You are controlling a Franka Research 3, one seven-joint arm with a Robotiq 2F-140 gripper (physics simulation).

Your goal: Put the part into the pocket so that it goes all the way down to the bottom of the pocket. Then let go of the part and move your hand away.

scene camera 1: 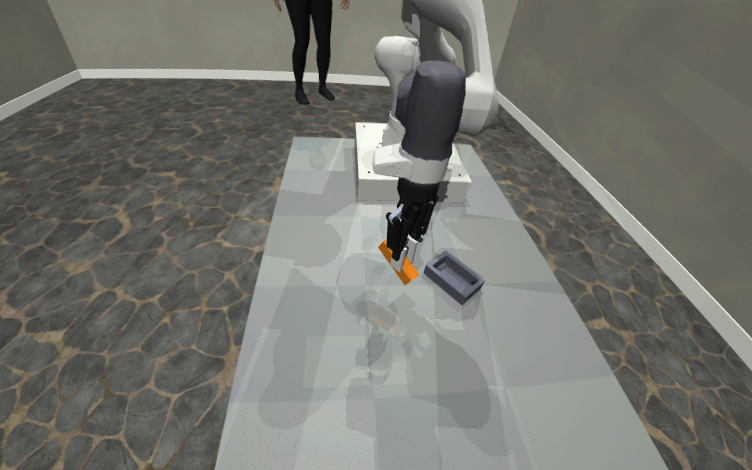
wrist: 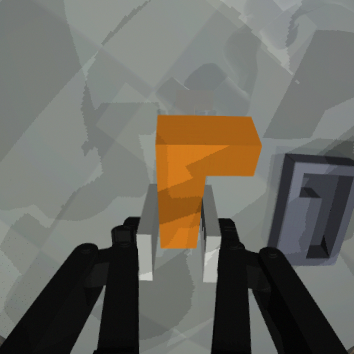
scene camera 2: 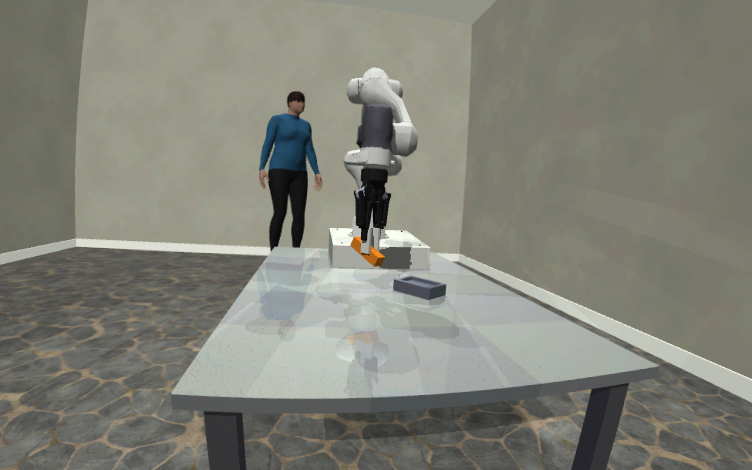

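Observation:
The orange L-shaped part (scene camera 1: 409, 274) (scene camera 2: 378, 258) (wrist: 182, 160) is held above the table, left of the pocket block in all three views. In the wrist view its long leg lies between the finger pads and its short leg points right at the top. My gripper (scene camera 1: 405, 256) (scene camera 2: 371, 243) (wrist: 179, 202) is shut on the long leg. The dark grey-blue pocket block (scene camera 1: 463, 293) (scene camera 2: 413, 288) (wrist: 290, 215) rests on the table, apart from the part. Its recess faces up and is unfilled. In the wrist view the recess shows a short leg pointing left at its top; the block's right edge is cut off.
The glossy pale table (scene camera 1: 554, 387) (scene camera 2: 499, 365) carries reflections and shadows of the arm and part. The white robot base (scene camera 1: 382, 188) (scene camera 2: 343, 257) stands at the table's far end, behind the gripper. A person (scene camera 1: 302, 49) (scene camera 2: 289, 144) stands on the floor behind the table, left of the arm.

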